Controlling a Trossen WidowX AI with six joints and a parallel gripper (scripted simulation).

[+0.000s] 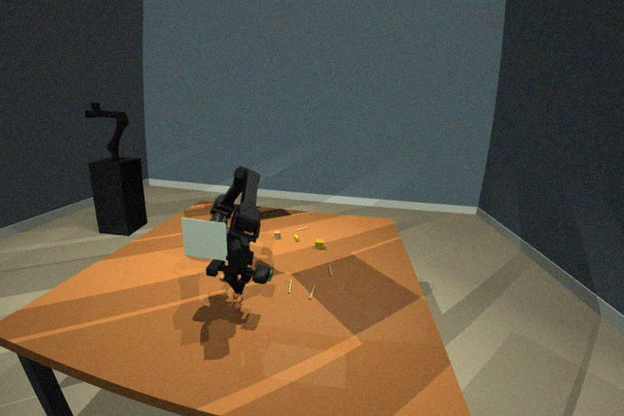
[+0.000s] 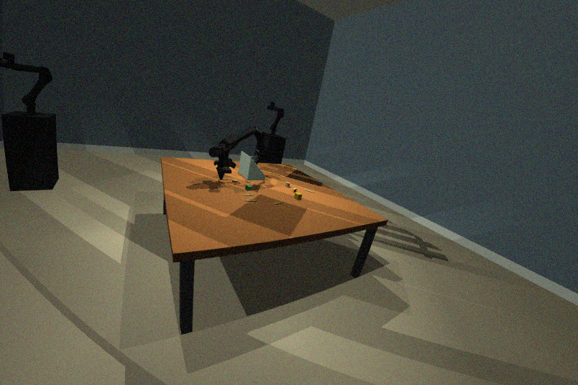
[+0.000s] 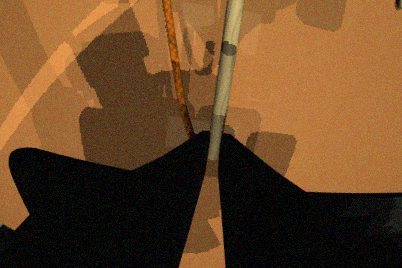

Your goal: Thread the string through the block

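My gripper tip is now 18 cm to the right of the green block, 6 cm short of it and 4 cm above it. Also, from my gripper tip: yellow cube (45 cm to the left, 27 cm ahead, 4 cm below); then round wooden button (16 cm to the left, 9 cm behind, 5 cm below); then thin pale stick (1 cm to the left).
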